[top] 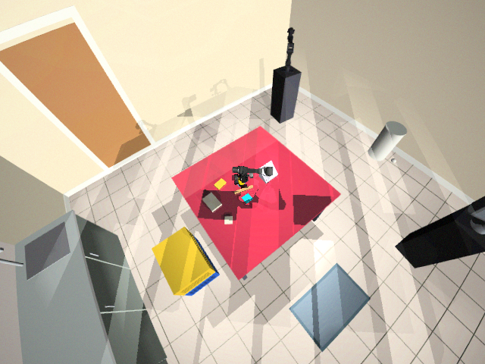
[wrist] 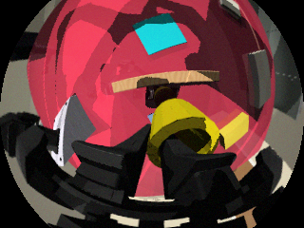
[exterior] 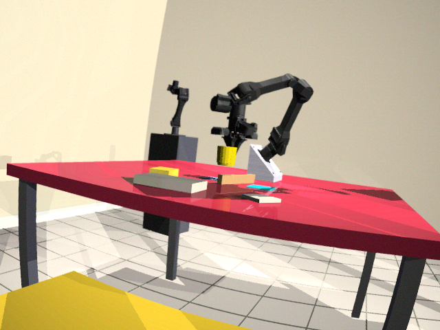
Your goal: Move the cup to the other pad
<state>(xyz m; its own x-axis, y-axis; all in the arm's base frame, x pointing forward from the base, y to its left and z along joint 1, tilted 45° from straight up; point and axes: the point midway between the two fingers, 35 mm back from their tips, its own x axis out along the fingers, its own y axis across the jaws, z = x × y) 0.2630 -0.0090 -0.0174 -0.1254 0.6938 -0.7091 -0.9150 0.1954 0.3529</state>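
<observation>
My gripper tip is now 6 cm short of the cyan pad, 15 cm to the right of it and 10 cm above it. Also, from my gripper tip: dark blue flat patch 2 cm ahead, 5 cm to the right, 10 cm below; yellow cup 2 cm ahead, 1 cm to the right; tan wooden bar 4 cm ahead, 5 cm to the left, 9 cm below.
</observation>
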